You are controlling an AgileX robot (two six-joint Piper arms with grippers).
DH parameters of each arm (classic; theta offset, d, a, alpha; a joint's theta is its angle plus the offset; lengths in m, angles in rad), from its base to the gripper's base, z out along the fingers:
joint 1: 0 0.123 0 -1.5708
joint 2: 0.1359 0 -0.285 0
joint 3: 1.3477 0 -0.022 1.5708
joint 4: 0 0.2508 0 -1.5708
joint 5: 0 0 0.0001 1.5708
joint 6: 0 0.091 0 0
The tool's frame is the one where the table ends.
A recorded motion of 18 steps. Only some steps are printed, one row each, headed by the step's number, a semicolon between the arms.
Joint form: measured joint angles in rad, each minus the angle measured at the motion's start. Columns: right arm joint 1, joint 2, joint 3, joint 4, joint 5, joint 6; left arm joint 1, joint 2, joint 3, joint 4, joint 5, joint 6.
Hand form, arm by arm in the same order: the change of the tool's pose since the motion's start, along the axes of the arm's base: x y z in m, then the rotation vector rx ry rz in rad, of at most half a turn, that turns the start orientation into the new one. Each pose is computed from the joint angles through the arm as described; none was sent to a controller.
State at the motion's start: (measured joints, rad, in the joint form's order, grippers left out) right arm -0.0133 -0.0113 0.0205 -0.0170 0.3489 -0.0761; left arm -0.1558 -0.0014 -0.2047 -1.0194 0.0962 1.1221
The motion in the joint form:
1: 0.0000 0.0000 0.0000 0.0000 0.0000 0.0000; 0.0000 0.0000 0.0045 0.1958 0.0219 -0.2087
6: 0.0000 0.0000 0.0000 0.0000 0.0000 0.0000; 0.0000 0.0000 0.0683 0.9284 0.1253 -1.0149
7: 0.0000 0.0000 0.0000 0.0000 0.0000 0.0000; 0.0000 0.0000 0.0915 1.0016 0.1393 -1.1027
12: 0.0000 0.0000 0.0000 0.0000 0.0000 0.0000; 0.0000 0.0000 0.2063 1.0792 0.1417 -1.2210
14: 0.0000 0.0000 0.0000 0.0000 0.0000 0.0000; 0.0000 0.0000 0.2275 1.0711 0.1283 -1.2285
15: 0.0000 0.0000 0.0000 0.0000 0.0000 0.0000; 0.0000 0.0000 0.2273 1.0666 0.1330 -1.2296
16: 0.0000 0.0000 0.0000 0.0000 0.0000 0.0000; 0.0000 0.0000 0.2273 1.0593 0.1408 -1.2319
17: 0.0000 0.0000 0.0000 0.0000 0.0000 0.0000; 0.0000 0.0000 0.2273 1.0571 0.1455 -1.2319
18: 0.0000 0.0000 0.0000 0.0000 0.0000 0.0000; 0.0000 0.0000 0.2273 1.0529 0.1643 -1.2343
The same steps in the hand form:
1: 0.0000 0.0000 0.0000 0.0000 0.0000 0.0000; 0.0010 -0.0006 -0.0041 -0.0045 0.0366 -0.0071
6: 0.0000 0.0000 0.0000 0.0000 0.0000 0.0000; 0.0096 0.0043 -0.0376 -0.0547 0.2541 0.0509
7: 0.0000 0.0000 0.0000 0.0000 0.0000 0.0000; 0.0115 0.0054 -0.0467 -0.0657 0.2942 0.0668
12: 0.0000 0.0000 0.0000 0.0000 0.0000 0.0000; 0.0173 0.0062 -0.0854 -0.0873 0.4158 0.0896
14: 0.0000 0.0000 0.0000 0.0000 0.0000 0.0000; 0.0180 0.0059 -0.0913 -0.1007 0.4265 0.0869
15: 0.0000 0.0000 0.0000 0.0000 0.0000 0.0000; 0.0179 0.0058 -0.0917 -0.1053 0.4320 0.0863
16: 0.0000 0.0000 0.0000 0.0000 0.0000 0.0000; 0.0178 0.0057 -0.0924 -0.1131 0.4415 0.0853
17: 0.0000 0.0000 0.0000 0.0000 0.0000 0.0000; 0.0177 0.0057 -0.0928 -0.1143 0.4466 0.0853
18: 0.0000 0.0000 0.0000 0.0000 0.0000 0.0000; 0.0174 0.0057 -0.0945 -0.1173 0.4662 0.0865

